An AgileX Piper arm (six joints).
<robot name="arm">
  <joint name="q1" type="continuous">
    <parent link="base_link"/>
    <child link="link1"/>
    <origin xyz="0 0 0.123" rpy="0 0 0"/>
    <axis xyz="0 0 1"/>
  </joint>
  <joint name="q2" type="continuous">
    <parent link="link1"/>
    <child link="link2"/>
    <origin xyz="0 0 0" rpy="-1.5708 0 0"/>
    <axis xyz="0 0 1"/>
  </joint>
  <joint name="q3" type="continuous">
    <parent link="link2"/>
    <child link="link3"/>
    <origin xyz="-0.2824 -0.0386 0" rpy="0 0 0"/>
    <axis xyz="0 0 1"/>
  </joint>
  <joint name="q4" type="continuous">
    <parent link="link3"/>
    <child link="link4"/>
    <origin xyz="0.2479 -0.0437 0" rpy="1.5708 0 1.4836"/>
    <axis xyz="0 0 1"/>
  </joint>
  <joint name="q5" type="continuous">
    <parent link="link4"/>
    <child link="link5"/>
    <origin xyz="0 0 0" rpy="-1.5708 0 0"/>
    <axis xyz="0 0 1"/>
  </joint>
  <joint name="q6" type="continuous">
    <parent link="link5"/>
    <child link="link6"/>
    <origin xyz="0 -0.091 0" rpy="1.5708 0 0"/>
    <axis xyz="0 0 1"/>
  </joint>
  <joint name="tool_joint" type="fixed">
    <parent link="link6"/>
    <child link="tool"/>
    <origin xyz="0 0 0" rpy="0 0 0"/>
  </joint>
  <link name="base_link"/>
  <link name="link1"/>
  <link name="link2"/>
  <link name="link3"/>
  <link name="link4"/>
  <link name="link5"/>
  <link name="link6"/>
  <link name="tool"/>
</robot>
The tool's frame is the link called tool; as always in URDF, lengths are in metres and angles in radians. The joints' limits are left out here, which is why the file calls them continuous.
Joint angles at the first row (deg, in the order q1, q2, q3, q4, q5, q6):
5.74, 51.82, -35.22, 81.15, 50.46, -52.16
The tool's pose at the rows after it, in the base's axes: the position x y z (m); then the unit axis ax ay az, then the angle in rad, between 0 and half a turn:
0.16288, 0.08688, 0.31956, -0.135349, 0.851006, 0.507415, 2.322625
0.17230, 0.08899, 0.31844, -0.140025, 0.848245, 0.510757, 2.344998
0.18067, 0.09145, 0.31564, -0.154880, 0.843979, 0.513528, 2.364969
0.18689, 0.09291, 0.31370, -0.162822, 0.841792, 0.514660, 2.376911
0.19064, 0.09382, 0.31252, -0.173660, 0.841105, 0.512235, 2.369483
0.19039, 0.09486, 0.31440, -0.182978, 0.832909, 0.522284, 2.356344
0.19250, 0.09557, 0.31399, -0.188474, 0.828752, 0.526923, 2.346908
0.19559, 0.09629, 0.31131, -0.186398, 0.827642, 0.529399, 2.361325
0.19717, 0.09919, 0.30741, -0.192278, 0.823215, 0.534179, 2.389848
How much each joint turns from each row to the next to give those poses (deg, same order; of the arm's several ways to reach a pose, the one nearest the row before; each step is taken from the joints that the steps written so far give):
0.00, 2.79, -1.79, 0.31, 0.75, -2.11
0.00, 2.77, -1.24, 0.56, 1.09, -1.17
0.00, 2.74, -0.96, 0.59, 1.60, -2.36
0.00, 1.89, -0.74, 0.31, 0.85, -1.41
0.11, 1.04, -0.36, 0.40, 0.08, -1.96
-0.01, 0.13, -0.01, 1.64, 1.00, -1.94
0.00, 0.64, -0.02, 1.25, 0.41, -1.83
0.00, 1.05, -0.11, 0.25, 0.45, -0.24
0.49, 1.21, 0.00, 0.00, 1.10, -0.40

